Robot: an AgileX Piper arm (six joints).
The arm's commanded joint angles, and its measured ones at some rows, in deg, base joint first. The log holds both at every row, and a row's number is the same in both.
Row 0, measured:
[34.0 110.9 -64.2 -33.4 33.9 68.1]
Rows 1 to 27, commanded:
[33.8 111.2 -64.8 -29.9 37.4 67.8]
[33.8 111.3 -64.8 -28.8 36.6 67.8]
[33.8 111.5 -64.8 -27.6 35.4 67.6]
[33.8 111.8 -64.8 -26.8 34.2 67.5]
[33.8 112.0 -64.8 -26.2 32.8 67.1]
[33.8 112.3 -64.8 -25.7 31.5 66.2]
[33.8 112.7 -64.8 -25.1 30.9 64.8]
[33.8 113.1 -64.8 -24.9 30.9 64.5]
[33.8 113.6 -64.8 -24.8 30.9 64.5]
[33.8 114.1 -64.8 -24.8 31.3 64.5]
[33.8 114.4 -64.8 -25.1 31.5 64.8]
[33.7 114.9 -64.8 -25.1 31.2 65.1]
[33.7 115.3 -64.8 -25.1 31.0 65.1]
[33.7 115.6 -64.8 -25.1 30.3 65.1]
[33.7 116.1 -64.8 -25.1 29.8 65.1]
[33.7 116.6 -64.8 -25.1 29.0 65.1]
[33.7 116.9 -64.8 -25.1 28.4 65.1]
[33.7 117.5 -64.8 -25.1 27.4 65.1]
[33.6 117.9 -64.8 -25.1 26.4 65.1]
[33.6 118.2 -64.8 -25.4 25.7 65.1]
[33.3 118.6 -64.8 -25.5 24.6 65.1]
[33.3 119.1 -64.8 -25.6 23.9 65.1]
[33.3 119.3 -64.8 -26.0 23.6 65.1]
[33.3 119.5 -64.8 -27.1 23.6 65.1]
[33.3 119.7 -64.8 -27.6 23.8 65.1]
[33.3 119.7 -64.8 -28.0 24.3 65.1]
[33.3 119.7 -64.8 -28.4 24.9 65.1]
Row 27, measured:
[33.7 117.8 -65.1 -27.3 25.1 65.2]
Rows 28 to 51, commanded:
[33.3 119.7 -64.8 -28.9 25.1 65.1]
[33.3 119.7 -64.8 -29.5 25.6 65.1]
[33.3 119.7 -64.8 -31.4 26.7 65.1]
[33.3 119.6 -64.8 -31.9 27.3 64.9]
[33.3 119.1 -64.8 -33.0 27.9 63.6]
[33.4 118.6 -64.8 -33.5 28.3 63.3]
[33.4 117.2 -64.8 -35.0 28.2 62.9]
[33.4 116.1 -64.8 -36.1 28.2 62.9]
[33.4 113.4 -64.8 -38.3 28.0 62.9]
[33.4 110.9 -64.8 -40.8 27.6 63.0]
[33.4 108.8 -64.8 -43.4 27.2 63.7]
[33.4 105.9 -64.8 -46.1 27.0 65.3]
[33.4 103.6 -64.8 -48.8 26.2 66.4]
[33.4 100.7 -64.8 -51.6 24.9 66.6]
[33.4 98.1 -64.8 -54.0 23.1 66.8]
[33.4 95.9 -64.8 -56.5 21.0 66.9]
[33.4 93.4 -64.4 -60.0 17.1 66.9]
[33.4 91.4 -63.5 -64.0 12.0 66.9]
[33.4 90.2 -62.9 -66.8 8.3 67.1]
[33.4 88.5 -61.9 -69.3 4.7 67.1]
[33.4 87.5 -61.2 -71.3 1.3 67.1]
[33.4 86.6 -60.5 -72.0 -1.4 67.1]
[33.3 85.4 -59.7 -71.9 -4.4 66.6]
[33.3 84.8 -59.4 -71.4 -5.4 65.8]
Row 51, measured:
[33.6 88.3 -61.6 -67.9 4.1 67.0]
